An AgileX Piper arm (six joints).
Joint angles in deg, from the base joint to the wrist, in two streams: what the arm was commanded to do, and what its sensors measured. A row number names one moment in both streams.
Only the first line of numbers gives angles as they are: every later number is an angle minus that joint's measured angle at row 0.
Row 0, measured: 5.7 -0.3 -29.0 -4.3 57.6 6.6
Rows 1 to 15, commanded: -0.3 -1.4 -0.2 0.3 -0.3 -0.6; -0.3 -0.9 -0.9 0.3 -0.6 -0.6; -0.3 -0.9 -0.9 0.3 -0.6 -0.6; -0.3 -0.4 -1.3 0.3 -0.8 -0.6; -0.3 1.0 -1.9 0.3 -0.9 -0.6; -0.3 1.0 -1.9 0.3 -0.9 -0.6; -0.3 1.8 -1.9 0.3 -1.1 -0.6; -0.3 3.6 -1.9 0.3 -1.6 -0.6; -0.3 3.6 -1.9 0.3 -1.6 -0.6; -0.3 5.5 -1.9 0.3 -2.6 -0.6; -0.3 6.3 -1.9 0.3 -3.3 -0.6; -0.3 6.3 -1.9 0.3 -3.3 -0.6; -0.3 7.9 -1.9 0.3 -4.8 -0.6; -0.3 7.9 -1.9 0.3 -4.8 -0.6; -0.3 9.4 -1.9 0.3 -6.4 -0.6
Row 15, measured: 0.0 7.6 -1.5 0.1 -3.4 -0.2
